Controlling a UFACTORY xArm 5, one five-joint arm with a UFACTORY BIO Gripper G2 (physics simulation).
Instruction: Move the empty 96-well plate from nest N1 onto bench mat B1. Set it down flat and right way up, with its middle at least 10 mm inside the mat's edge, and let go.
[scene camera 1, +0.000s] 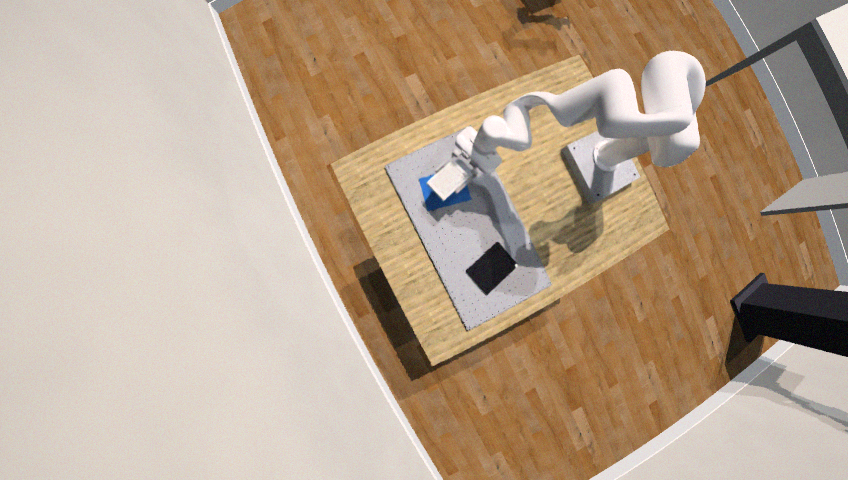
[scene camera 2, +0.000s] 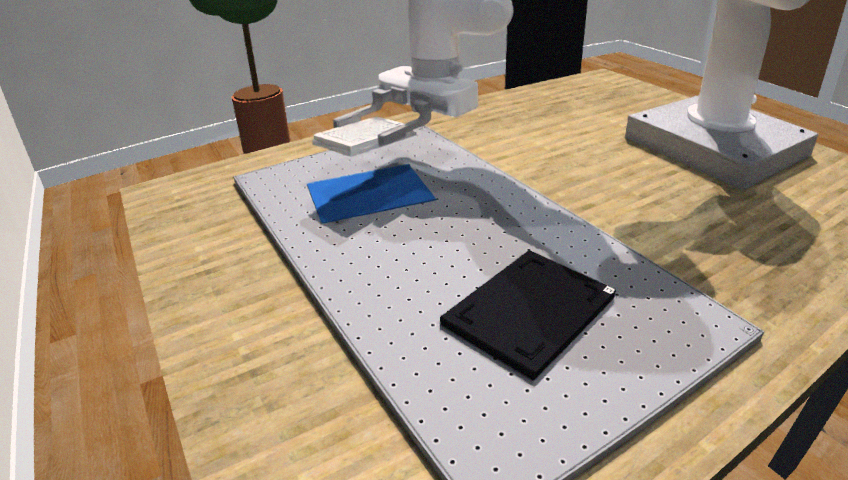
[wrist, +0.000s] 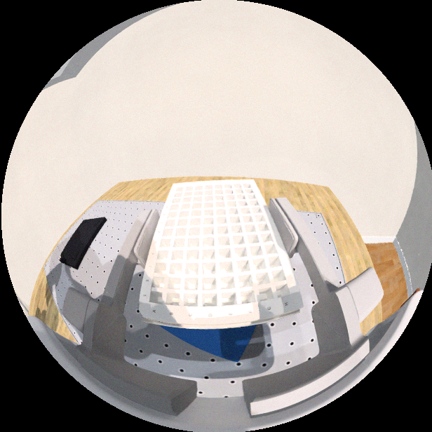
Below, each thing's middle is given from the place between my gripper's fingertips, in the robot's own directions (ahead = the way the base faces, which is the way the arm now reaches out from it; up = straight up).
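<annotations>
White 96-well plate (scene camera 2: 353, 139): my hand 10 mm past it, 10 mm above it. From my hand: blue bench mat B1 (scene camera 2: 340, 198), 10 mm to the left, 10 mm behind, 90 mm below; black nest N1 (scene camera 2: 523, 307), 350 mm to the left, 10 mm behind, 90 mm below. Farthest from my hand of the things named here, going by their middles: the black nest N1.
</annotations>
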